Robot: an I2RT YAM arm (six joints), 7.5 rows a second.
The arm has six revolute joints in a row. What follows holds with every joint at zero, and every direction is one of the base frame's.
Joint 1 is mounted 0.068 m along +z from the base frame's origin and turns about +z.
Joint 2 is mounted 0.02 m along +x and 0.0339 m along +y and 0.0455 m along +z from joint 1 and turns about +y.
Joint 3 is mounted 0.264 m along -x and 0.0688 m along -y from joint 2 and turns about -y.
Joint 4 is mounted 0.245 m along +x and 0.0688 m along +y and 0.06 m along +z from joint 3 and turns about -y.
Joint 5 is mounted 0.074 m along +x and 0.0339 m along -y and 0.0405 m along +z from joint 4 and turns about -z.
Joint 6 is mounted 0.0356 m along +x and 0.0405 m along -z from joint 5 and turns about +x.
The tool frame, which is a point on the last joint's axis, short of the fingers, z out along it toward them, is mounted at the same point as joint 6; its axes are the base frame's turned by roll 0, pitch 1.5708 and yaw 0 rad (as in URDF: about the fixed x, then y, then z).
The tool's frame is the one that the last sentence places.
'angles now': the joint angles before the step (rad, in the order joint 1, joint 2, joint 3, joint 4, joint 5, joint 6). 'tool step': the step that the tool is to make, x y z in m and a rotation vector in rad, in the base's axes. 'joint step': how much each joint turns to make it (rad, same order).
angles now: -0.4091 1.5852 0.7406 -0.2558 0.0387 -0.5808
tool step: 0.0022 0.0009 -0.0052 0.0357 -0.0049 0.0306
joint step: 0.0004 0.0220 -0.0001 0.0126 -0.0446 -0.0114
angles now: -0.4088 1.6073 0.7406 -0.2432 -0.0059 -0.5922
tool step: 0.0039 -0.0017 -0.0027 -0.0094 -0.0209 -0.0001
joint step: 0.0000 0.0178 -0.0001 0.0408 0.0003 0.0000
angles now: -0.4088 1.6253 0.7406 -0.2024 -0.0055 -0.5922
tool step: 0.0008 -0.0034 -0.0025 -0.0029 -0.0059 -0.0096
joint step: -0.0097 0.0131 0.0001 0.0197 0.0002 -0.0002
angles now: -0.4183 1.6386 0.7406 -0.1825 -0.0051 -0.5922
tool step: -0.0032 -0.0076 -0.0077 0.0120 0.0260 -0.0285
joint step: -0.0285 0.0287 0.0001 -0.0001 0.0000 0.0000
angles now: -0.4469 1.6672 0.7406 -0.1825 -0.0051 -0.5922
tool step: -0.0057 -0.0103 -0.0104 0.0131 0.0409 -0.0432
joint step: -0.0398 0.0379 0.0000 -0.0046 0.0075 0.0003
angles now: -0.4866 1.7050 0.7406 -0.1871 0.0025 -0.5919
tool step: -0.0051 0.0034 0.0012 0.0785 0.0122 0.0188
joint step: -0.0064 -0.0137 0.0004 -0.0618 -0.0683 0.0012
